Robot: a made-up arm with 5 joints.
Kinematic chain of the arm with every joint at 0, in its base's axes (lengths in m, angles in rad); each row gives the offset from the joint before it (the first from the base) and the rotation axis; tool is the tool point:
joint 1: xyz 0 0 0.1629 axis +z
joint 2: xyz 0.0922 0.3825 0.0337 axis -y
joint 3: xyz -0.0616 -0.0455 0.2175 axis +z
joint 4: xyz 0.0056 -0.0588 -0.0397 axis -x
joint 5: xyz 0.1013 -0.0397 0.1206 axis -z
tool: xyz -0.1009 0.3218 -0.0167
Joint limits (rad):
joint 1: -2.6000..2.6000
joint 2: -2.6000..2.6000
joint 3: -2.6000..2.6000
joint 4: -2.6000..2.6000
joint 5: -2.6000..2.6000
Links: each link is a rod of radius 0.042 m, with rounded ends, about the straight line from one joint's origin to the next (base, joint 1, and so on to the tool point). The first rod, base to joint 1, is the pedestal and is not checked.
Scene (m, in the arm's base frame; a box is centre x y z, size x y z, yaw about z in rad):
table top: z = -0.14
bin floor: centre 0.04 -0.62 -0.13 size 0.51 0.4 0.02 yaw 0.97
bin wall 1: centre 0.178 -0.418 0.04 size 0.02 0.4 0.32 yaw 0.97
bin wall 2: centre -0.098 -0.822 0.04 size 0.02 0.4 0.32 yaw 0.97
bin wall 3: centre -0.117 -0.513 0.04 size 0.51 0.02 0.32 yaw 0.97
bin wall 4: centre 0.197 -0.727 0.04 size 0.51 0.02 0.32 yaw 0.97
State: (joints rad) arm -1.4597 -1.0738 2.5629 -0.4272 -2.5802
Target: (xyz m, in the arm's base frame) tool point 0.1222 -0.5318 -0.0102
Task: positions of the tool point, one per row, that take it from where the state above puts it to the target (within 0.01 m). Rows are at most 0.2 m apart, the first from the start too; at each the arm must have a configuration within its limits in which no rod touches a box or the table.
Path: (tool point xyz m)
1: 0.6831 -0.3804 0.1531
2: 0.5772 -0.5336 0.2175
3: 0.4377 -0.6339 0.3007
4: 0.2863 -0.6719 0.3927
5: 0.2104 -0.6198 0.3673
6: 0.1222 -0.5318 0.3731
7: 0.1021 -0.5770 0.2380
8: 0.1000 -0.5744 0.1033
9: 0.1222 -0.5318 -0.0102

